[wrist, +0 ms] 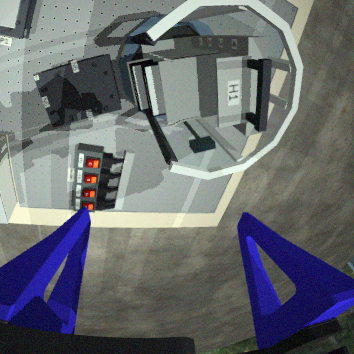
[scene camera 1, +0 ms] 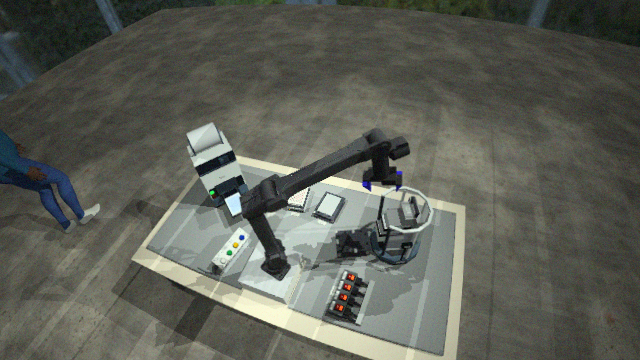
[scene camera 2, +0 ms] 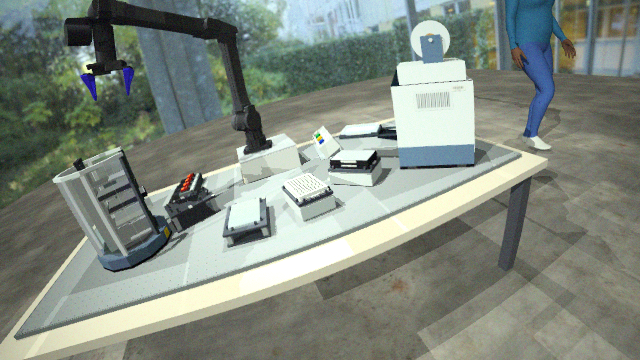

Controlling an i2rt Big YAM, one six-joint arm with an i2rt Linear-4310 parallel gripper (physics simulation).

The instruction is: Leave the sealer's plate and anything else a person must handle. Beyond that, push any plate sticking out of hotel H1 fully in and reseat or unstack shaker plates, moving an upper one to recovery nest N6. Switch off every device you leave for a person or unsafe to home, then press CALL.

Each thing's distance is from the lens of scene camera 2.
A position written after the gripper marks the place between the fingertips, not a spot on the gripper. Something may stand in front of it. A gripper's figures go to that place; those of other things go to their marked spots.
gripper (scene camera 2: 112, 98): 91 cm
plate hotel (scene camera 2: 101, 192): 81 cm
